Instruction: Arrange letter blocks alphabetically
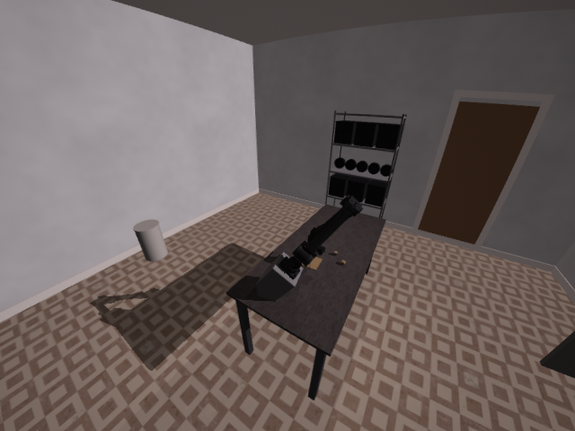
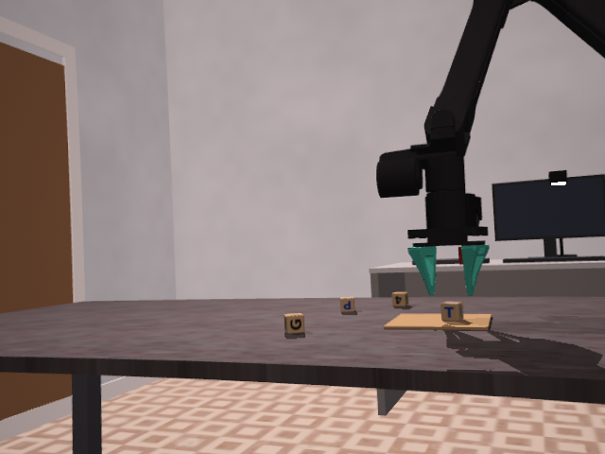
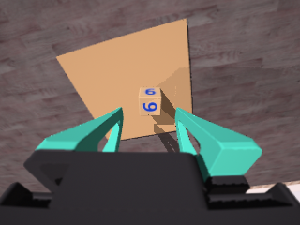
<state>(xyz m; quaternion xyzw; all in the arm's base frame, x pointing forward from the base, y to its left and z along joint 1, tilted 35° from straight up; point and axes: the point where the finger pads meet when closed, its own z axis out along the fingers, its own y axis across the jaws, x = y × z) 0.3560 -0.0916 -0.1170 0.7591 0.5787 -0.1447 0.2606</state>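
The block lies 30 mm below my hand. The rest, counted from my hand: mat 50 mm below, 20 mm ahead.
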